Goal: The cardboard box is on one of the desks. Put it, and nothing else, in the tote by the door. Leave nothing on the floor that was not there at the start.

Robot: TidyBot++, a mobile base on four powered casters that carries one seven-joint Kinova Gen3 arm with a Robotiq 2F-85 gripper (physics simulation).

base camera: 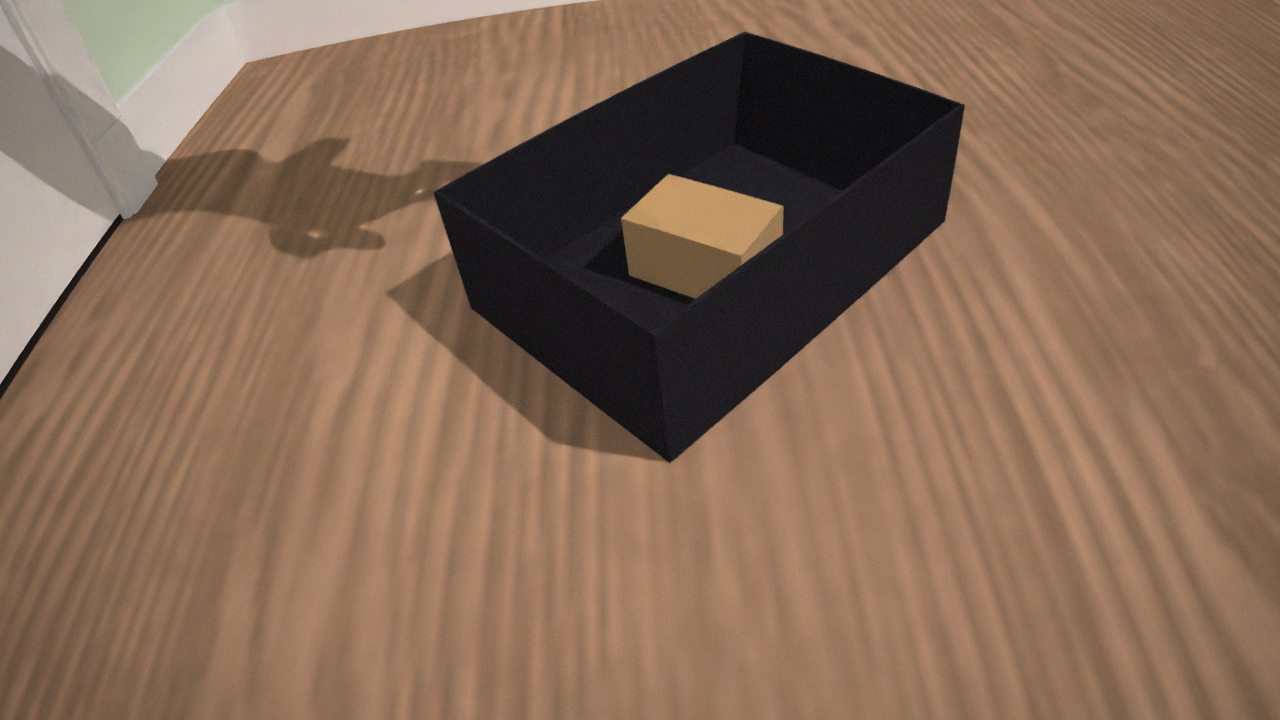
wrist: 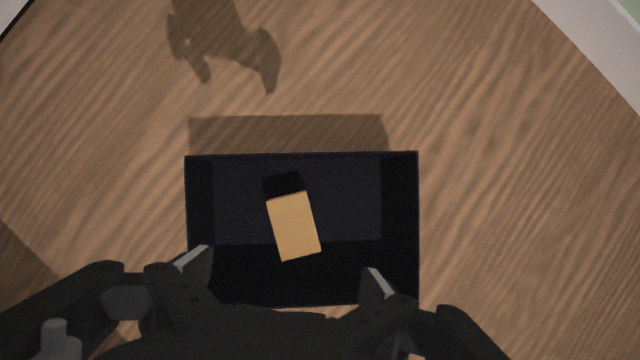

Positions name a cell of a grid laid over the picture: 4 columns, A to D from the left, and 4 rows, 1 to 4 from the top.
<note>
In view: the gripper (wrist: B4), a brown cardboard box (base camera: C2), a black tote (base camera: C1) and a door frame (base camera: A1).
The brown cardboard box is seen too in the wrist view (wrist: B3). The black tote also shows in the wrist view (wrist: C3).
</note>
